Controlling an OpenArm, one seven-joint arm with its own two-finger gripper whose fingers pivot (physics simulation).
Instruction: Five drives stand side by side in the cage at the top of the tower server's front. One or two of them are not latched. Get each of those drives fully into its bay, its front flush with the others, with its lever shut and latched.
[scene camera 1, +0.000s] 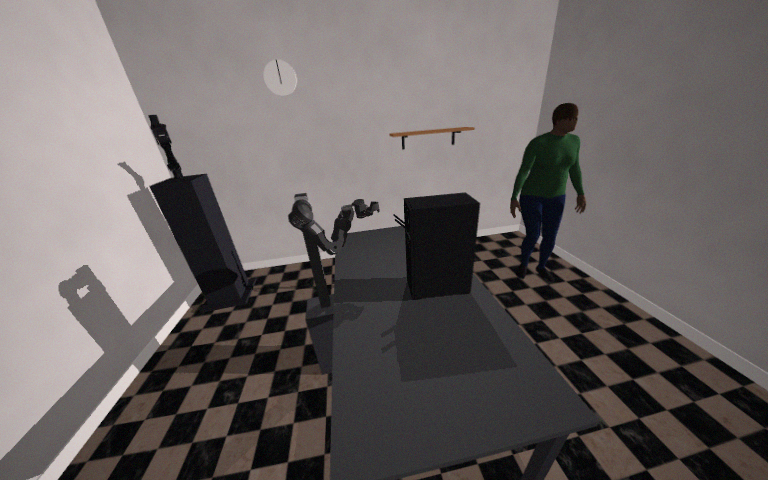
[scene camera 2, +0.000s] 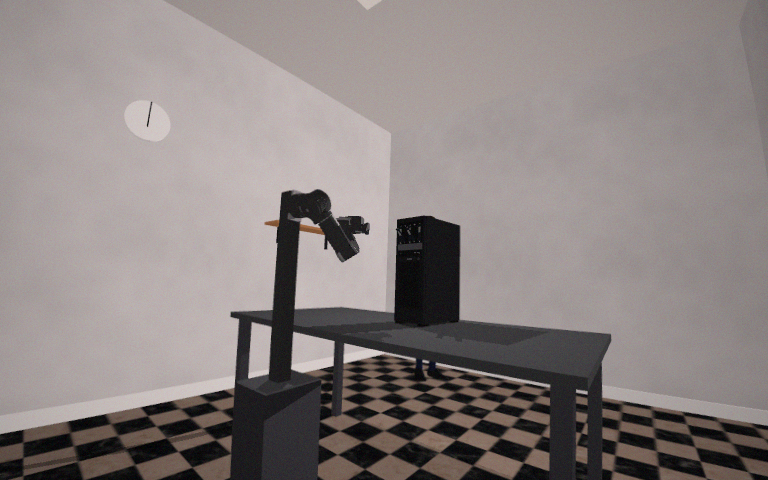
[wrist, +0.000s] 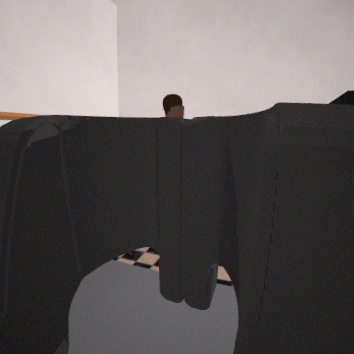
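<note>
The black tower server (scene camera 1: 441, 249) (scene camera 2: 442, 271) stands upright on the table. In scene view 1, two thin dark levers (scene camera 1: 399, 220) stick out from its front near the top. In scene view 2 the drive cage (scene camera 2: 408, 230) shows at the top of the front, too small to tell each drive's depth or latch. My gripper (scene camera 1: 376, 207) (scene camera 2: 367, 228) (wrist: 196, 210) is shut and empty, its two fingers together. It hangs in the air in front of the server's upper front, apart from the levers. In the wrist view the fingers fill the middle and hide most of the scene.
The grey table (scene camera 1: 407, 418) (scene camera 2: 362, 316) carries the server. My arm's post (scene camera 1: 317, 271) (scene camera 2: 284, 300) stands at the table's edge. A person in green (scene camera 1: 552, 164) stands behind the table. A wooden shelf (scene camera 1: 433, 131) is on the wall. Another arm (scene camera 1: 165, 144) stands on a dark pedestal (scene camera 1: 198, 232).
</note>
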